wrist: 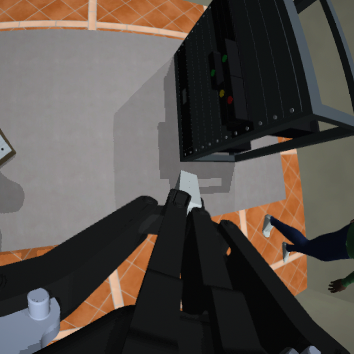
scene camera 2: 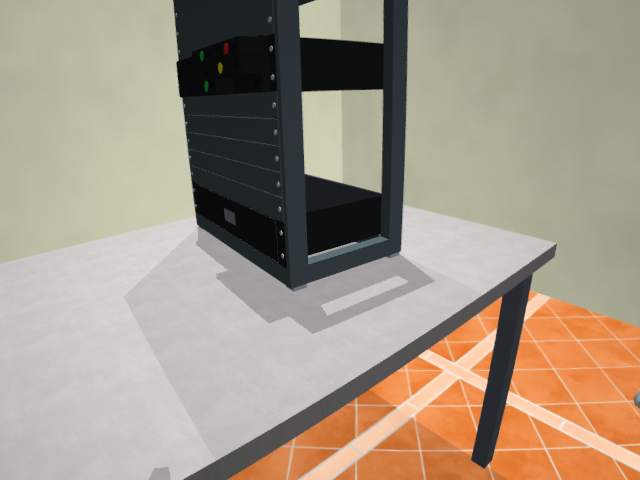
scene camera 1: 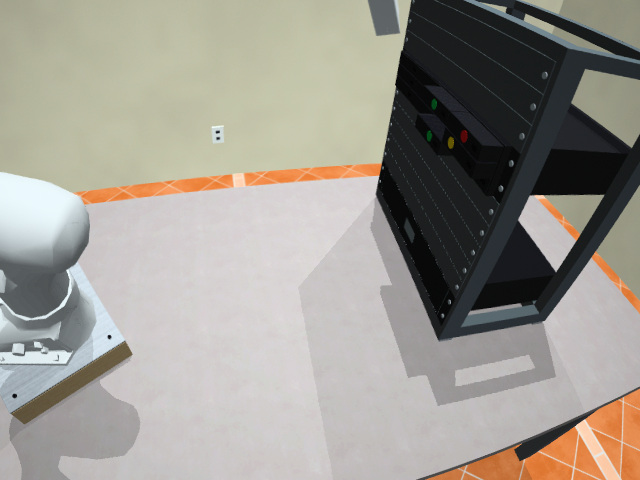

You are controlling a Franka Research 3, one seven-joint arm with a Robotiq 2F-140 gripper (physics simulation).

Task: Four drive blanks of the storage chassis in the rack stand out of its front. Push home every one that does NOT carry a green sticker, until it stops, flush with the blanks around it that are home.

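The rack (scene camera 1: 519, 191) (scene camera 2: 291, 155) (wrist: 306, 60) holds the black storage chassis (scene camera 1: 407, 72) (scene camera 2: 188, 77) (wrist: 218, 20). In its upper row, a green-stickered blank (scene camera 1: 439, 95) (wrist: 231, 55) and a red-stickered blank (scene camera 1: 478, 131) (wrist: 236, 92) stand out. In the lower row, a green-stickered blank (scene camera 1: 431, 122) (wrist: 216, 62) stands out. A yellow sticker (scene camera 1: 450, 142) (scene camera 2: 220, 67) (wrist: 222, 93) is right of it; how far its blank stands out is unclear. My gripper (wrist: 183, 185) is shut and empty, apart from the rack; a grey fingertip shows at the top in scene camera 1.
Flat filler panels with bolts lie above and below the chassis. A darker unit (scene camera 1: 409, 229) (scene camera 2: 229, 216) sits at the rack's bottom. The rack stands on the grey table (scene camera 1: 232, 310) (scene camera 2: 103, 335) (wrist: 75, 100). The arm's base (scene camera 1: 72, 377) is at the left. A person (wrist: 320, 247) stands beyond the table.
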